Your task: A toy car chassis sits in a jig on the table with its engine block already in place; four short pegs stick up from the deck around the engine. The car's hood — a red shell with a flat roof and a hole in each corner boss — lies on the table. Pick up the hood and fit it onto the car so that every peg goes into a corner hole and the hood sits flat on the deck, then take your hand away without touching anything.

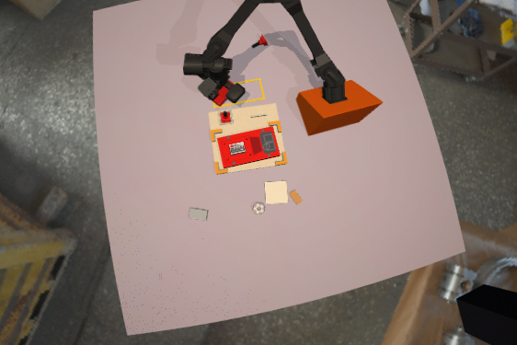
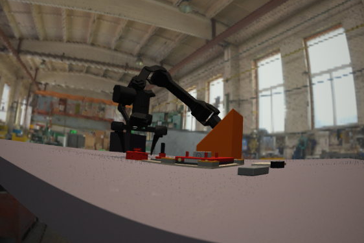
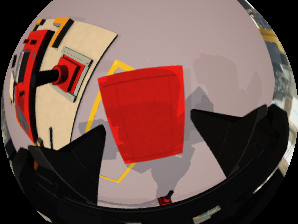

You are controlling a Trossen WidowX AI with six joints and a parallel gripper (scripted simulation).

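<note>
Now: the red hood right at my gripper tip. Also, from my gripper tip: grey engine block 230 mm to the left, 10 mm above; then beige square tile 410 mm to the left, 80 mm behind, 10 mm below.
</note>
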